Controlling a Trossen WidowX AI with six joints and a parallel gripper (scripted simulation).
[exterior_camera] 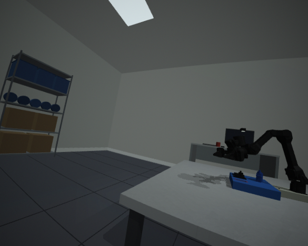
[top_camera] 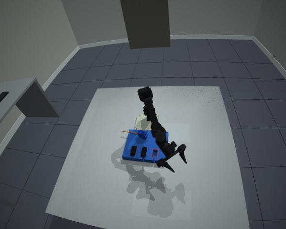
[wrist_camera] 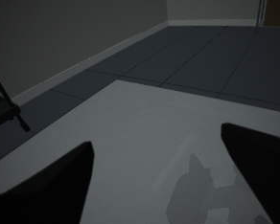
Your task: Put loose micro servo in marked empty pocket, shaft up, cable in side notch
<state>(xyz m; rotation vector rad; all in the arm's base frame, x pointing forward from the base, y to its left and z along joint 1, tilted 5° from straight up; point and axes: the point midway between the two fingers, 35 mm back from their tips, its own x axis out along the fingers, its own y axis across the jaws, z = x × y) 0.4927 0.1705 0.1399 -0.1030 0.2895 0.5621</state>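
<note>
Right now my gripper tip is 300 mm past the blue deck, 210 mm to the left of it and 170 mm above it.
</note>
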